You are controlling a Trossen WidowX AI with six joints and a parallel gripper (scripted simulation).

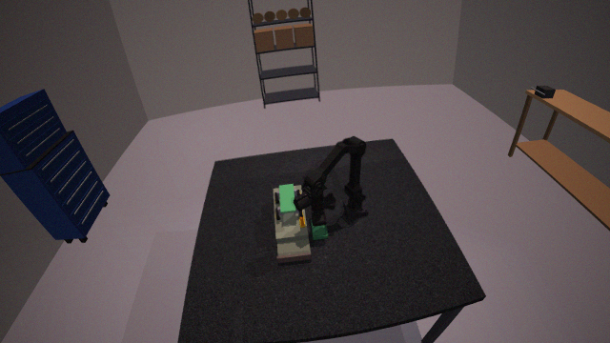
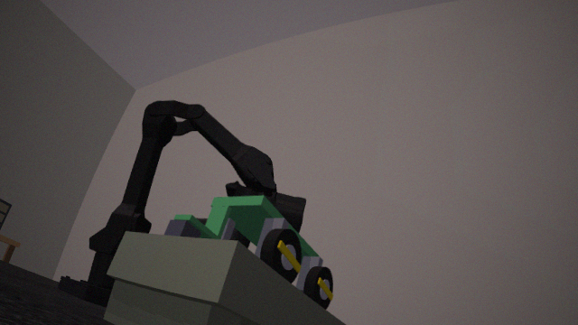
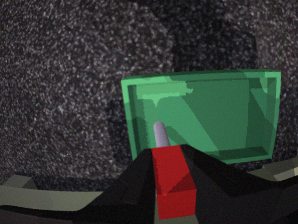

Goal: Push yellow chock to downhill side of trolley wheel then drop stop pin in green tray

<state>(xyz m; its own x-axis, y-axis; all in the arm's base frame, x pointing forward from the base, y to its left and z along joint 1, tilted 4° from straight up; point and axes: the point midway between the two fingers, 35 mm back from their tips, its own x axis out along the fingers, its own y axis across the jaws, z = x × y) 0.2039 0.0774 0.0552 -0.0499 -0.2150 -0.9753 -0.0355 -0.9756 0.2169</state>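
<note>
My gripper tip is now 30 mm to the right of the green tray and 70 mm above it. Round my gripper tip: red-headed stop pin right at my gripper tip; then yellow chock 80 mm ahead, 20 mm to the left, 20 mm above; then pale ramp 130 mm ahead, 70 mm to the right, 10 mm below.
</note>
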